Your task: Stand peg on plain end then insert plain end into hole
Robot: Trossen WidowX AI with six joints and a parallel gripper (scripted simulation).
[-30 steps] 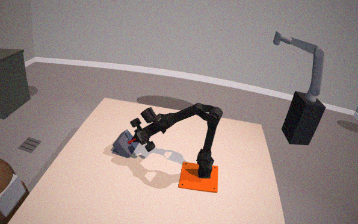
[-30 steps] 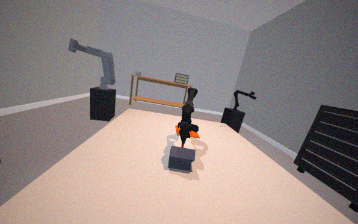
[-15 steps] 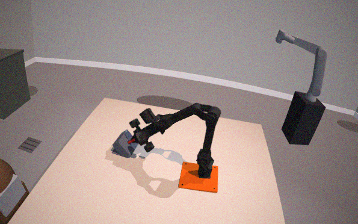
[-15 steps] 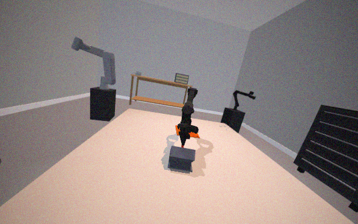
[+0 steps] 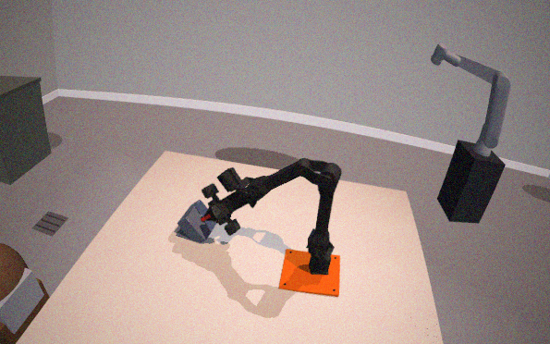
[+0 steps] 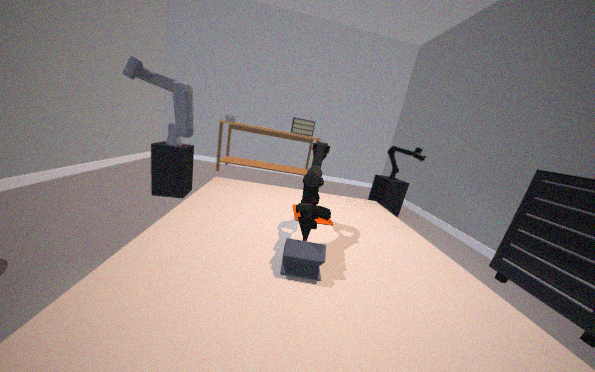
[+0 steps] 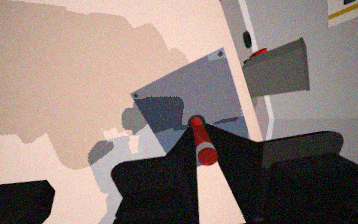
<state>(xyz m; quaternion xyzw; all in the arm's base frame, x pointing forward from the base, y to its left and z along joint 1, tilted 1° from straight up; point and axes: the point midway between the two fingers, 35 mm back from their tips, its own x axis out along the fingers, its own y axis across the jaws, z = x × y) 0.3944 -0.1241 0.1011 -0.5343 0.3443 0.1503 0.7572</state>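
Now: gripper tip 1 cm below the red peg and 1 cm past it. The rest, counted from my gripper tip: grey sloped panel: 3 cm below, 3 cm ahead, 1 cm to the right.
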